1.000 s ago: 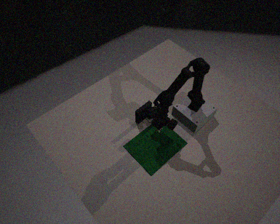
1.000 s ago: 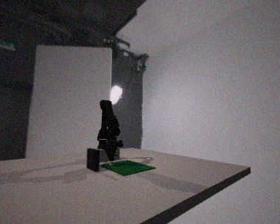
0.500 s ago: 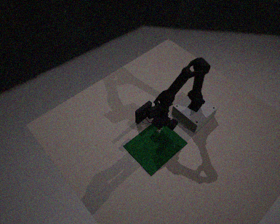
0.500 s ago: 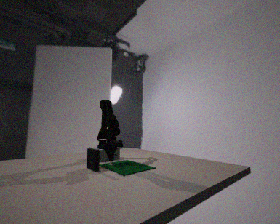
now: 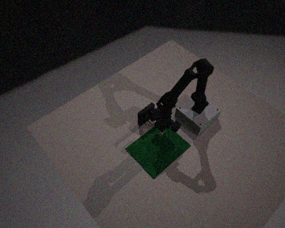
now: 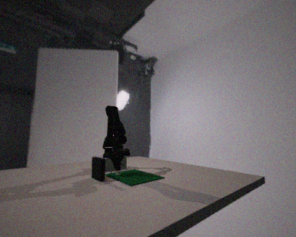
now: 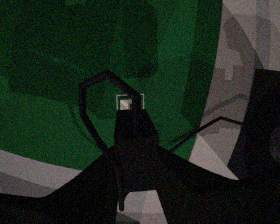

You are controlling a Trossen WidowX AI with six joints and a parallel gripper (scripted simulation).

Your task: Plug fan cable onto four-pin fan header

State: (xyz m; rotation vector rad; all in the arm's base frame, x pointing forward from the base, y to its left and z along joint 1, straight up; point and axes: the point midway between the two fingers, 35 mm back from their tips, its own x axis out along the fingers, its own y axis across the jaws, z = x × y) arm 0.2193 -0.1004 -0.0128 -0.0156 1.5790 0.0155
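Now: the fan plug 1 cm ahead of my gripper tip and 1 cm above it. Round my gripper tip: green board (11 cm ahead, 4 cm to the left, 6 cm below); then black fan (13 cm to the right, 2 cm above); then four-pin fan header (1 cm ahead, 4 cm below).
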